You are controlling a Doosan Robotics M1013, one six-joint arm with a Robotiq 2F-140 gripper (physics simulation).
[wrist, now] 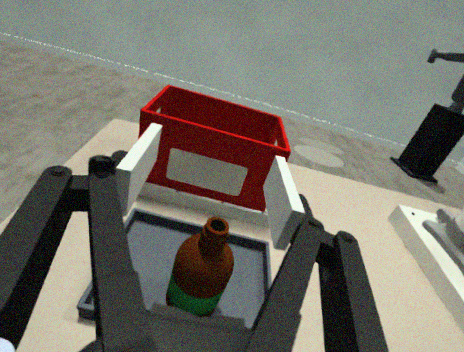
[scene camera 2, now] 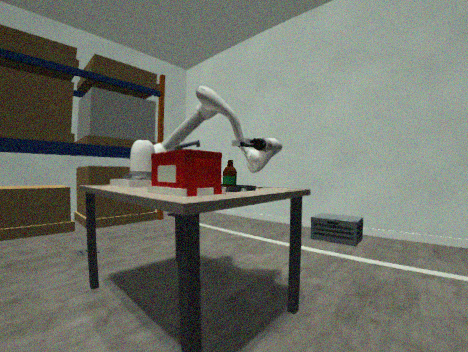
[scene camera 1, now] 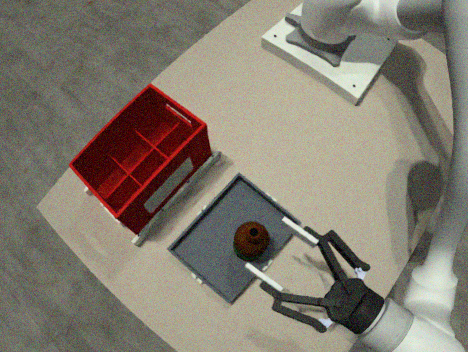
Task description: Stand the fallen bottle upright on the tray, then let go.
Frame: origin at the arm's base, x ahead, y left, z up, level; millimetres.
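Seen in the pictures: gripper, between the fingertips: [wrist: 215, 157] [scene camera 2: 238, 142] [scene camera 1: 264, 243]; arm's base, origin of its link: [scene camera 2: 141, 179] [scene camera 1: 321, 37].
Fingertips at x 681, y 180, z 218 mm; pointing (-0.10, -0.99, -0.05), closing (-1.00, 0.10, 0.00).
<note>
Pixels of each thing's top centre, then the offset from my fingertips to it. Level surfaces: height alone.
- brown bottle with a green band, centre of its top: [wrist: 217, 222] [scene camera 1: 252, 231] [scene camera 2: 229, 160] 29 mm back, 40 mm right, 101 mm down
- red crate with compartments, centre of its top: [wrist: 222, 113] [scene camera 1: 132, 144] [scene camera 2: 185, 153] 45 mm back, 350 mm right, 88 mm down
- table, height of its surface: 264 mm down
The brown bottle with a green band [scene camera 1: 251, 241] [scene camera 2: 230, 175] [wrist: 202, 267] stands upright on the grey tray [scene camera 1: 212, 222] [wrist: 250, 270], its neck pointing up. In scene camera 1 it is right of the tray's middle, near the side facing the gripper. My gripper [scene camera 1: 274, 247] [scene camera 2: 238, 143] [wrist: 215, 157] is open, with nothing between its white finger pads. In scene camera 2 the fingers are higher than the bottle's mouth and apart from it. The bottle's foot is partly hidden by the gripper body in the wrist view.
A red crate with compartments [scene camera 1: 172, 177] [scene camera 2: 200, 170] [wrist: 200, 167] stands beside the tray on a pale base. The arm's white base plate [scene camera 1: 345, 82] [wrist: 425, 260] is bolted to the table [scene camera 1: 300, 145]. In scene camera 2, shelving with boxes [scene camera 2: 161, 110] stands behind.
</note>
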